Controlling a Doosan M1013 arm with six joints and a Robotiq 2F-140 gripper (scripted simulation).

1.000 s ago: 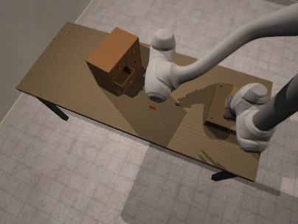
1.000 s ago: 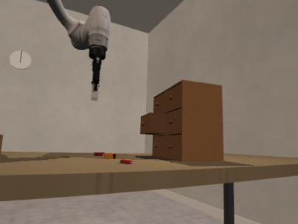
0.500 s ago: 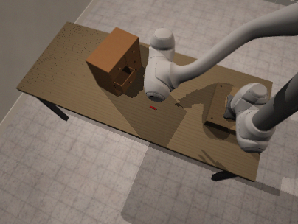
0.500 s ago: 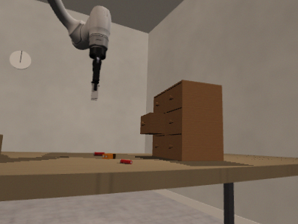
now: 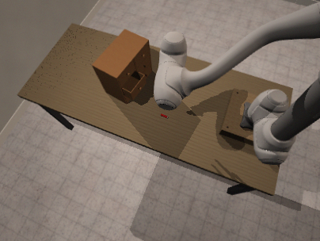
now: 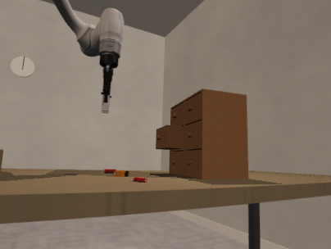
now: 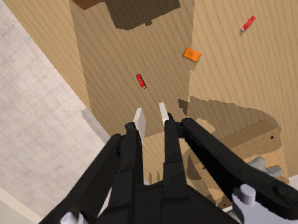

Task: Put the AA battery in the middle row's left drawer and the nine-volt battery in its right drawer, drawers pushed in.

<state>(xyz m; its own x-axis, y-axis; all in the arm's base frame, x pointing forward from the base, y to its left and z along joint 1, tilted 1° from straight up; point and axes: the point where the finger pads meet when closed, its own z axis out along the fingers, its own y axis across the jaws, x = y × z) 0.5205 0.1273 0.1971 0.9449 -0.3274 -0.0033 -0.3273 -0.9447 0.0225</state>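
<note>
Right now my hand is 270 mm above the AA battery, 40 mm short of it and 20 mm to the right of it. From my hand the other things lie so: orange nine-volt battery 260 mm below, 170 mm to the right, 10 mm ahead.
</note>
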